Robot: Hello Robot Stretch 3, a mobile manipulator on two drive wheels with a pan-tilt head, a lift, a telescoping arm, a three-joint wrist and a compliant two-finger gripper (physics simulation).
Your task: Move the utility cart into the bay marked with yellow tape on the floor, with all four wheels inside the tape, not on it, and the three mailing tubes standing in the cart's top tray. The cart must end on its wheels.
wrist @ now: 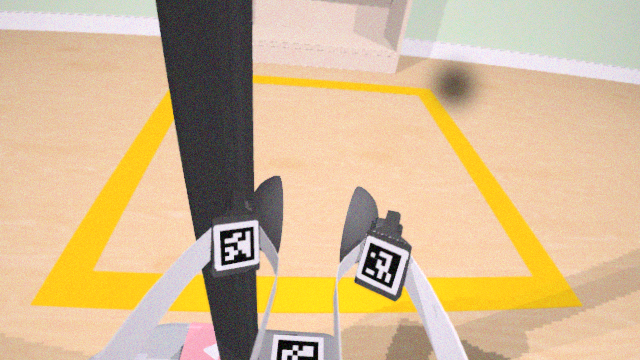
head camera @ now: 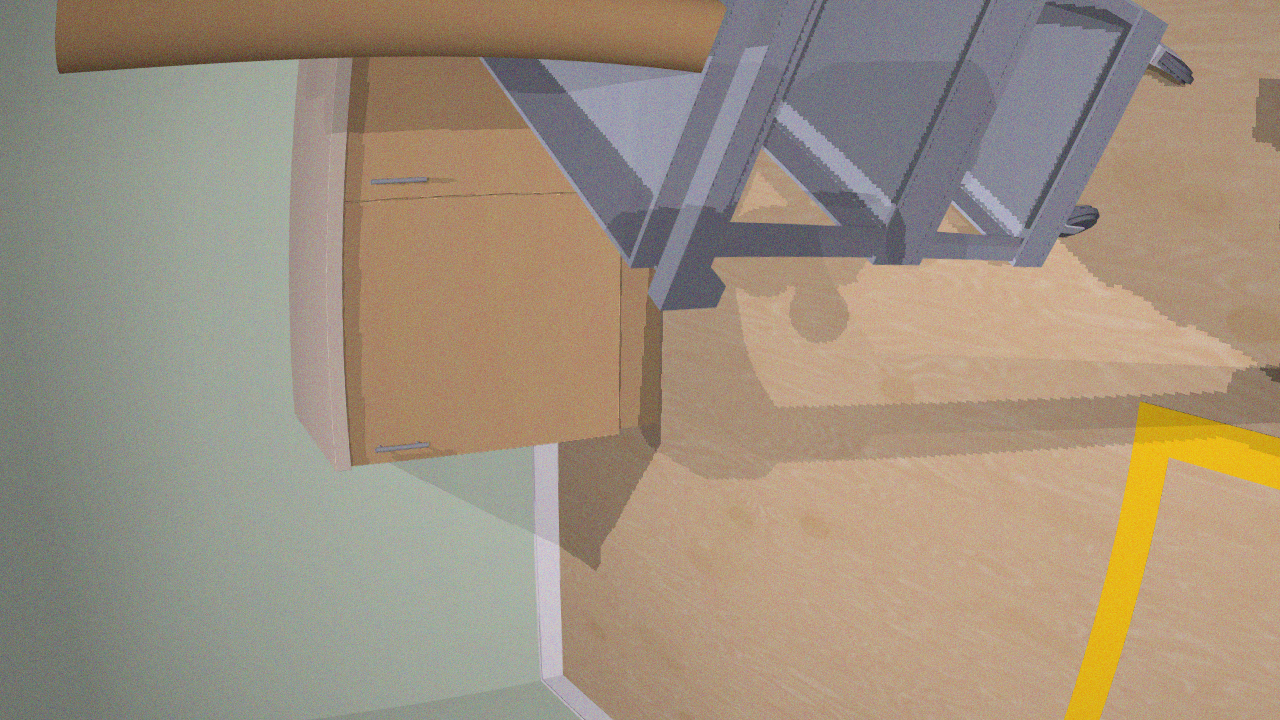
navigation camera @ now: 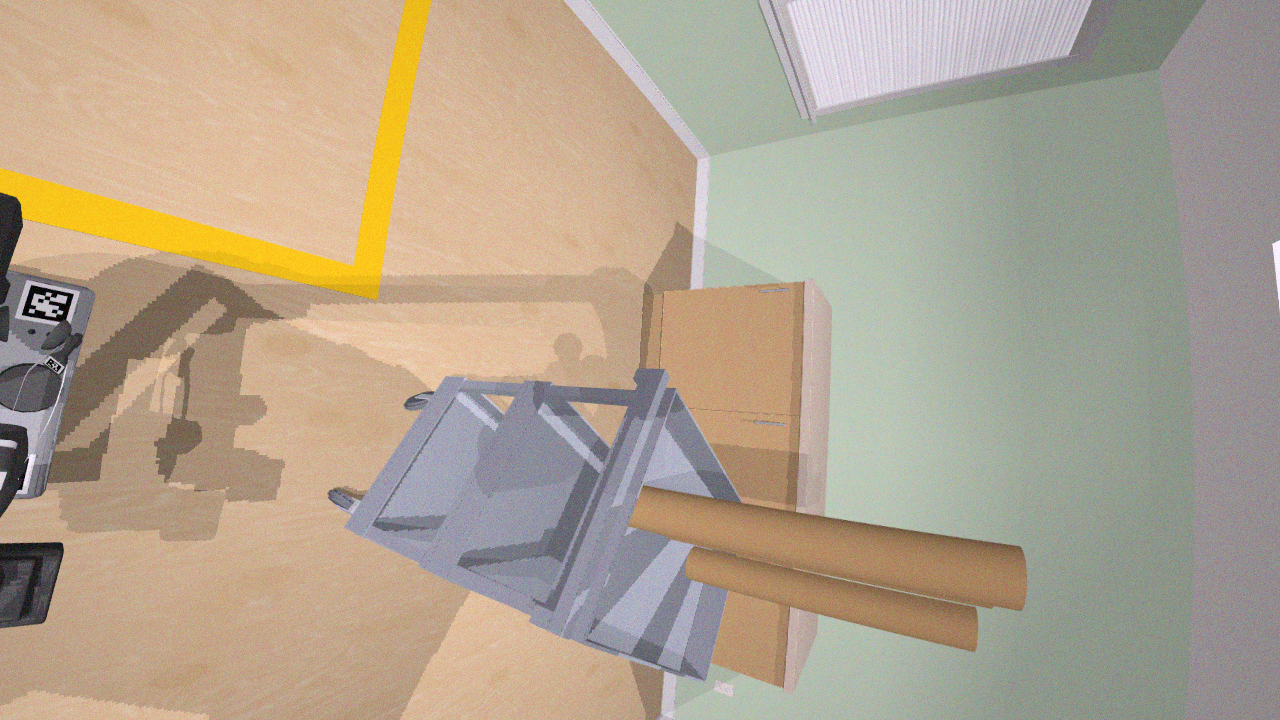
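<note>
The grey-blue three-tier utility cart stands upright outside the yellow tape bay, in front of a wooden cabinet. Two casters show in the head view and the navigation view; the others are hidden. Brown mailing tubes rise from the cart's top tray: a thick tube and another tube beside it. A sliver of a third shows behind the thick one in the navigation view. My gripper is open and empty, with taped floor beyond its fingers, away from the cart.
The wooden cabinet stands against the green wall behind the cart. A pale open-fronted unit stands beyond the bay's far tape. My black mast crosses the wrist view. Part of my base shows at the navigation view's left edge.
</note>
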